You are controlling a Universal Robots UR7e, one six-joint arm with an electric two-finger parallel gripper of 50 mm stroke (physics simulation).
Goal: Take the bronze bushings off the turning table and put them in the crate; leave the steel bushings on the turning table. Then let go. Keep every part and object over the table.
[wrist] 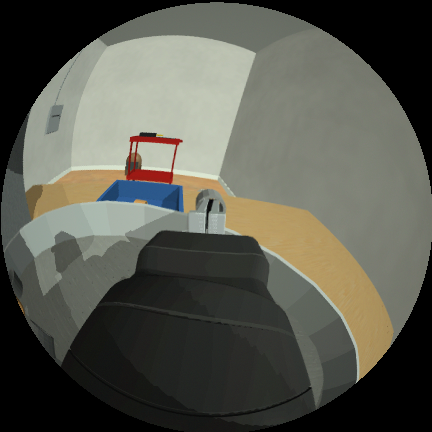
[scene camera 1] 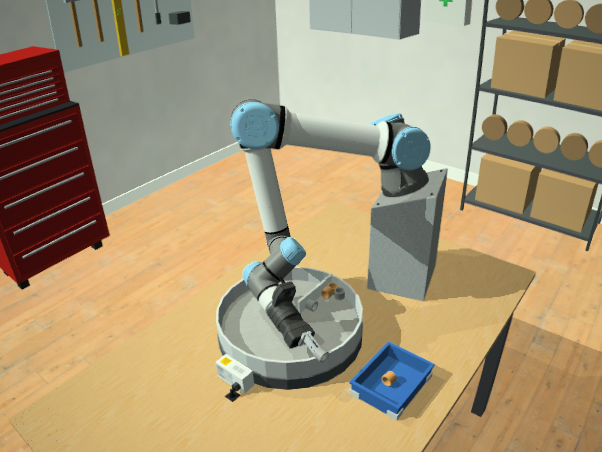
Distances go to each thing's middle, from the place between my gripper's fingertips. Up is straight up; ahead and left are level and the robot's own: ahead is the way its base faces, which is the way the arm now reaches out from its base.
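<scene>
Blue crate [scene camera 1: 412, 371], which I see 9 cm below my hand, 12 cm behind it and 15 cm to the left of it.
</scene>
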